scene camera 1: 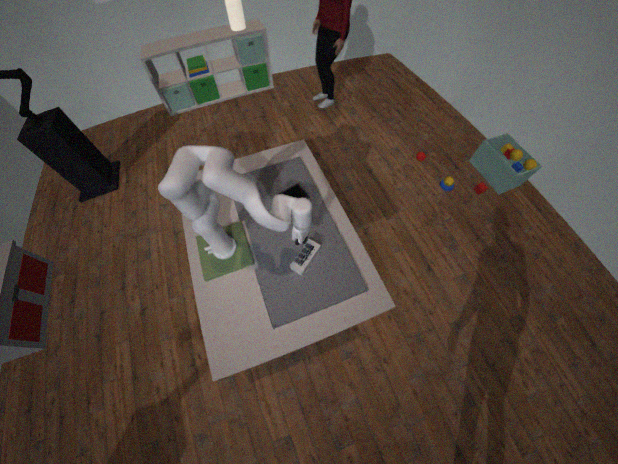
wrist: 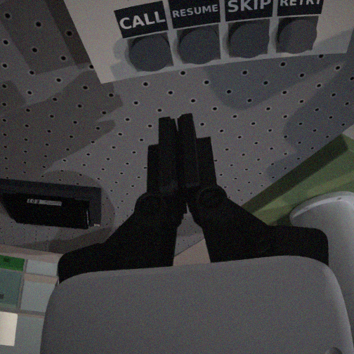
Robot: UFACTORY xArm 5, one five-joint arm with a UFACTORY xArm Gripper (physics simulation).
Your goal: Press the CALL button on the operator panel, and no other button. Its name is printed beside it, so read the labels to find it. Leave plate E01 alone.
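Pixels of known places: gripper, fingertip midpoint: (scene camera 1: 303, 241); arm's base, link origin: (scene camera 1: 224, 247).
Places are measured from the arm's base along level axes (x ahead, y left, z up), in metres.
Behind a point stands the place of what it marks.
The operator panel (scene camera 1: 299, 268) @(y -0.254, x 0.319, z 0.038 m) (wrist: 102, 62) is a pale box on the grey perforated board. In the wrist view it carries a row of dark round buttons with labels CALL, RESUME, SKIP and RETRY. The CALL button (wrist: 150, 53) is leftmost there, below its CALL label (wrist: 142, 19). My gripper (scene camera 1: 300, 242) @(y -0.156, x 0.376, z 0.095 m) (wrist: 180, 133) is shut and empty, its tips below the button row in the wrist view and near the panel's upper end in the scene view. Plate E01 (wrist: 47, 209) is black, in a dark holder at the left; in the scene view the arm partly covers that dark holder (scene camera 1: 295, 190) @(y 0.200, x 0.456, z 0.012 m).
The grey board (scene camera 1: 320, 295) @(y -0.395, x 0.369, z -0.014 m) lies on a pale table (scene camera 1: 235, 345) @(y -0.472, x -0.065, z -0.027 m). The arm's base stands on a green mat (scene camera 1: 212, 270) @(y -0.100, x -0.084, z -0.001 m). A shelf unit (scene camera 1: 200, 41), a person (scene camera 1: 326, 55), a black stand (scene camera 1: 67, 152) and a toy bin (scene camera 1: 500, 167) stand around the table.
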